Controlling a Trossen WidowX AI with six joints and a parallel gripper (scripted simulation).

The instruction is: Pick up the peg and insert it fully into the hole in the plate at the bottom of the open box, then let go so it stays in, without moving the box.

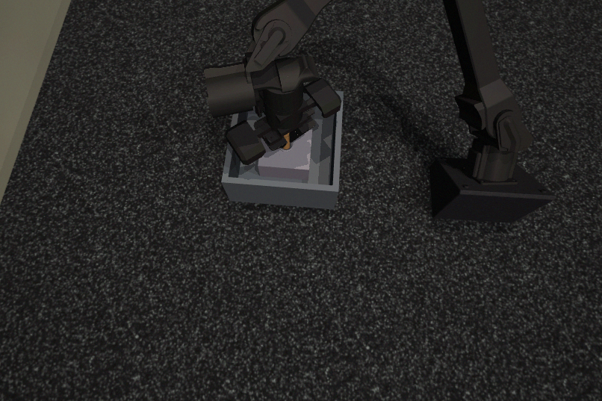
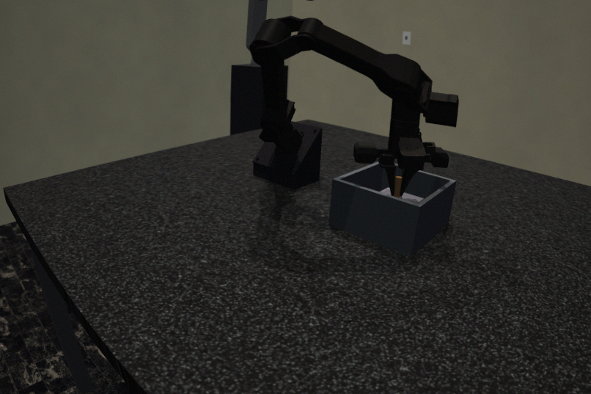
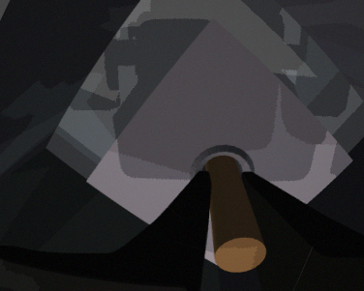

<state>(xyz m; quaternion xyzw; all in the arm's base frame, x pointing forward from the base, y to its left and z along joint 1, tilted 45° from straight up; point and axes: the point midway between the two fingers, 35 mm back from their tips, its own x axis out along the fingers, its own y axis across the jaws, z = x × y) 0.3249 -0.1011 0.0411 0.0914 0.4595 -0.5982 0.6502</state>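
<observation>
Right now the peg is 40 mm below my hand. From my hand the other things lie so: box (70 mm below); plate (50 mm below).
</observation>
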